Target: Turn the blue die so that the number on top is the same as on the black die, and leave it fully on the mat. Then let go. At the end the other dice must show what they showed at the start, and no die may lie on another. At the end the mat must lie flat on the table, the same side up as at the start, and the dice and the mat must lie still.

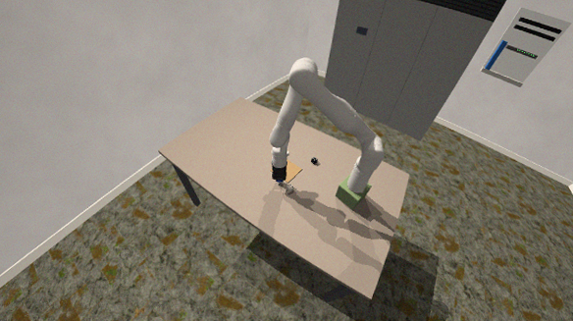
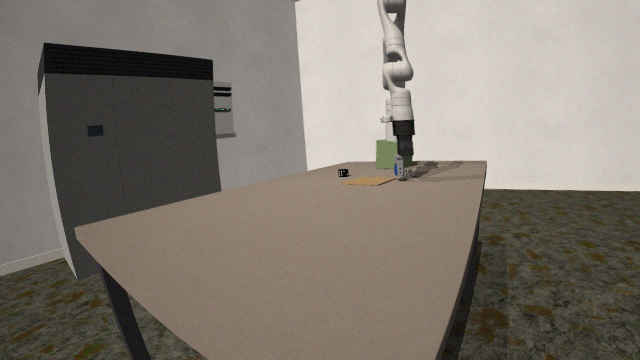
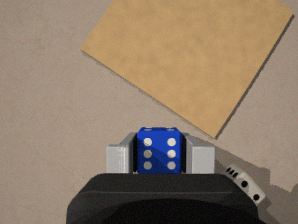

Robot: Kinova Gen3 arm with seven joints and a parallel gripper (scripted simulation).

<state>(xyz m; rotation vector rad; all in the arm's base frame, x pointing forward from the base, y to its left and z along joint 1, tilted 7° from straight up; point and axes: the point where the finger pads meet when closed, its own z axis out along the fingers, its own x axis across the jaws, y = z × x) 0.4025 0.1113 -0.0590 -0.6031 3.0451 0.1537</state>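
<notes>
The tan mat is 10 cm to the right of my hand, 4 cm below it and 1 cm ahead of it. From my hand the other things lie so: white die 8 cm behind, 2 cm below, 1 cm to the left; then black die 26 cm to the right, 11 cm behind, 2 cm below; then blue die right at my hand.
</notes>
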